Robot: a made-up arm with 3 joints. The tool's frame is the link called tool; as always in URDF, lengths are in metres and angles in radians. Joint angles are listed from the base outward. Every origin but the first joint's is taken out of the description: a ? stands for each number. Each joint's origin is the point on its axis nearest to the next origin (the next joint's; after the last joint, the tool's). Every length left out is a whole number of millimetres.
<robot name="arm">
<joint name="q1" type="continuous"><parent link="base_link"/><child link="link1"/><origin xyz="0.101 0.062 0.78" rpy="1.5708 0 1.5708"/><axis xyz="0 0 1"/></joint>
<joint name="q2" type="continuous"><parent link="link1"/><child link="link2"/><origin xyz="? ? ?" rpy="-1.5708 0 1.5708"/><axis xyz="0 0 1"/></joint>
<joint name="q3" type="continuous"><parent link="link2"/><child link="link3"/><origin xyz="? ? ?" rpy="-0.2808 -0.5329 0.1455"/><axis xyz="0 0 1"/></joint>
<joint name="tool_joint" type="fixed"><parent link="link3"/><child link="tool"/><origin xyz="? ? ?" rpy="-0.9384 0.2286 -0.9"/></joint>
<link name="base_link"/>
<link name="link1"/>
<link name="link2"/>
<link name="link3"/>
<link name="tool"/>
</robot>
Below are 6 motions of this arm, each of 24 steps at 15 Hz.
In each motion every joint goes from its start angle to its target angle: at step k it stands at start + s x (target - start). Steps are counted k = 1, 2, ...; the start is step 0. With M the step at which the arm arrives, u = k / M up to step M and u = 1 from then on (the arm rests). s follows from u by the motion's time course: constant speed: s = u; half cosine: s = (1 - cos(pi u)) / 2; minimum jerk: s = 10 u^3 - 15 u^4 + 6 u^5.
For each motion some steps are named. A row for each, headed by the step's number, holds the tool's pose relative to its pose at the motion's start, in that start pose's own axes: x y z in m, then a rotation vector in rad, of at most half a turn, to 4 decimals.
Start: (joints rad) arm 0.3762 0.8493 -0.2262
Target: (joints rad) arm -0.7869 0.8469 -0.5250
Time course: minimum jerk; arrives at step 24
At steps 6, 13, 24:
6: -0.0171 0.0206 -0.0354 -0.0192 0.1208 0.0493
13: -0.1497 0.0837 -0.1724 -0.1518 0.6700 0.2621
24: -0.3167 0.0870 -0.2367 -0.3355 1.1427 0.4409

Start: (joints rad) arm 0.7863 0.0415 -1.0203
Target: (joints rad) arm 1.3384 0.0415 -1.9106
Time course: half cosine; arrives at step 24
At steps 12, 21, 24:
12: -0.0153 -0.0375 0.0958 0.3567 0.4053 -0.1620
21: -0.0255 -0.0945 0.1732 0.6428 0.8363 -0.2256
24: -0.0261 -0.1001 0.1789 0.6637 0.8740 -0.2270

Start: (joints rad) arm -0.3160 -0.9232 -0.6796
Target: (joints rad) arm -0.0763 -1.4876 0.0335
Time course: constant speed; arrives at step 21
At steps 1, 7, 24:
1: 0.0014 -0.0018 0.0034 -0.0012 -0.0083 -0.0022
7: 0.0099 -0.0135 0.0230 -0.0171 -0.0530 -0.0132
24: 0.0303 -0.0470 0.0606 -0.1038 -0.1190 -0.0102

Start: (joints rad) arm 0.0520 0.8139 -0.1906
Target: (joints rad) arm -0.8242 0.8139 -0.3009
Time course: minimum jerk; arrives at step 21
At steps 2, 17, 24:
2: -0.0008 0.0012 -0.0019 -0.0011 0.0058 0.0033
17: -0.2038 0.0926 -0.1979 -0.1872 0.7352 0.4102
24: -0.2189 0.0935 -0.2044 -0.1996 0.7742 0.4318

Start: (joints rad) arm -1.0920 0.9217 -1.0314
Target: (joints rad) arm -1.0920 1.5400 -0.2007
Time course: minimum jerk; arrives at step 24
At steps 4, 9, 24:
4: -0.0011 0.0001 -0.0001 -0.0097 -0.0304 0.0375
9: -0.0085 0.0000 -0.0013 -0.0658 -0.2378 0.2910
24: -0.0303 -0.0054 -0.0059 -0.1311 -0.8869 1.0542

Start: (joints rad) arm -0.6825 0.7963 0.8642
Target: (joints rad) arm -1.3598 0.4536 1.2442
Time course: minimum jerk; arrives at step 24
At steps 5, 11, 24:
5: -0.0066 0.0137 -0.0056 0.0185 0.0207 0.0291
11: -0.0513 0.0896 -0.0262 0.1260 0.1288 0.1993
24: -0.1467 0.2013 -0.0193 0.3224 0.2766 0.5001

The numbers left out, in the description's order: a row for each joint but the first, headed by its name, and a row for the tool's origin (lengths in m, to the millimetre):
q2: 0.035 0.32 0
q3: 0.057 -0.013 0
tool: -0.003 -0.002 0

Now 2 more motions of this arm.
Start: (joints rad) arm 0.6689 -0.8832 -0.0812
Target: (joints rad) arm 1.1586 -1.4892 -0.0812
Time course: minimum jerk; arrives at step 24
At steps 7, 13, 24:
7: 0.0095 -0.0160 0.0175 0.0429 0.0808 -0.0755
13: 0.0350 -0.0667 0.0570 0.1527 0.3317 -0.2616
24: 0.0574 -0.1230 0.0826 0.2432 0.6127 -0.4063

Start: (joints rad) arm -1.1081 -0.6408 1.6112
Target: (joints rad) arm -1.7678 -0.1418 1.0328
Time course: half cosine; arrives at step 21
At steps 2, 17, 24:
2: -0.0002 0.0053 -0.0001 0.0046 0.0005 0.0082
17: -0.0747 0.2054 0.0075 0.2352 0.0907 0.3669
24: -0.0886 0.2219 0.0094 0.2604 0.1084 0.4055

